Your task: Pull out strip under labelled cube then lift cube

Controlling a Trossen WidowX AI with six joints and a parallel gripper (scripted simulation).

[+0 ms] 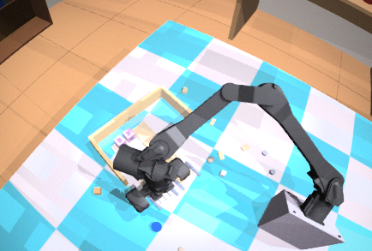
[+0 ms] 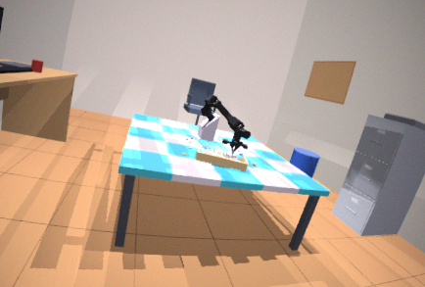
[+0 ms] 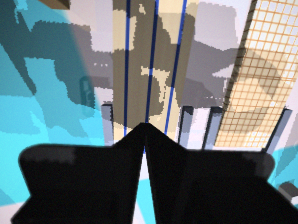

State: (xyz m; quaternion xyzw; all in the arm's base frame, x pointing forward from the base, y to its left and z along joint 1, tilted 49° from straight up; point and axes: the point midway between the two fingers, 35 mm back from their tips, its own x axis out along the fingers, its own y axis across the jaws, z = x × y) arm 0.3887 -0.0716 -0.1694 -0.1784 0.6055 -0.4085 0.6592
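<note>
Now: the blue disc 10 cm to the left of my gripper tip and 5 cm behind it. Round my gripper tip: tan gridded strip 12 cm to the right, 7 cm ahead.
</note>
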